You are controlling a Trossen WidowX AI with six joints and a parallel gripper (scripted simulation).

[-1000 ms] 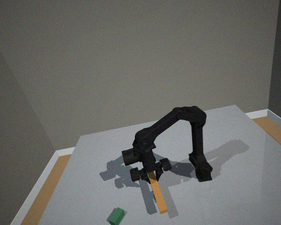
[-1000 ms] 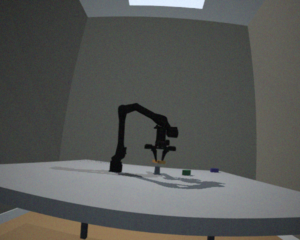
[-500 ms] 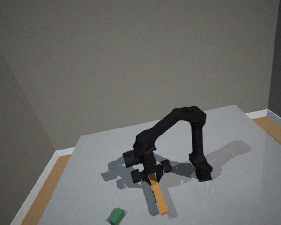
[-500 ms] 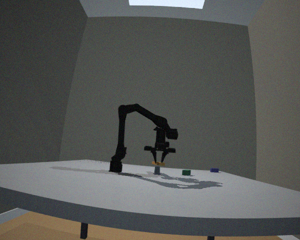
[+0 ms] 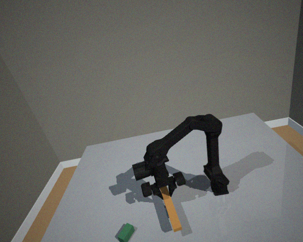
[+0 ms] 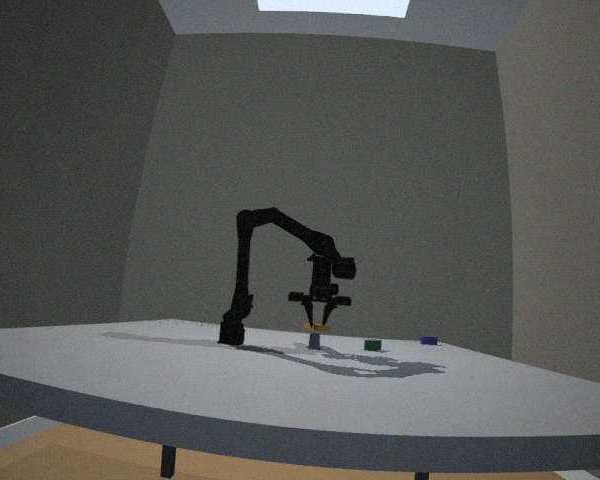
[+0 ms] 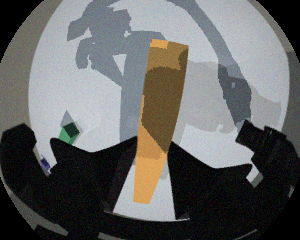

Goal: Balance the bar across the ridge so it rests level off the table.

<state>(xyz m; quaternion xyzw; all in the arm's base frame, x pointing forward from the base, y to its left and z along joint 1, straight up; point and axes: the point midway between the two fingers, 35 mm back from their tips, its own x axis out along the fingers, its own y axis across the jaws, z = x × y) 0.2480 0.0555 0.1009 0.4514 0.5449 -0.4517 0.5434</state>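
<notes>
My gripper tip is 1 cm past the orange bar and 3 cm to the right of it. Also, from my gripper tip: green block: 19 cm ahead, 10 cm to the left, 5 cm below; then purple block: 49 cm ahead, 44 cm to the left, 5 cm below.
</notes>
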